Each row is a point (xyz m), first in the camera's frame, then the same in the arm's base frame.
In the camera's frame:
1: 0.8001 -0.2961 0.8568
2: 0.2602 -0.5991 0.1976
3: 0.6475 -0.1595 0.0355
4: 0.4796 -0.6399 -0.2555
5: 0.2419 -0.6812 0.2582
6: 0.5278 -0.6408 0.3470
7: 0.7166 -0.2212 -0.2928
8: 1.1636 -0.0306 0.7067
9: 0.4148 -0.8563 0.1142
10: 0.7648 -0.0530 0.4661
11: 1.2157 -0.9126 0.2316
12: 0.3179 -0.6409 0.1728
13: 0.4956 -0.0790 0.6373
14: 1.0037 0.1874 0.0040
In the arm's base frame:
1: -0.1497 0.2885 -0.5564
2: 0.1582 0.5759 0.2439
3: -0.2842 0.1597 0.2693
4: 0.1978 0.2178 0.5979
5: 0.2403 0.6128 0.1925
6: 0.1977 0.3731 0.0137
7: -0.2227 -0.0152 0.5556
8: -0.4178 -0.1024 -0.5350
9: 0.4143 0.4006 0.2701
10: -0.3921 0.1933 -0.1754
11: 0.4643 -0.3158 -0.1076
12: 0.1996 0.5129 0.2479
13: -0.3642 0.5040 -0.2473
14: -0.6338 -0.1842 0.1816

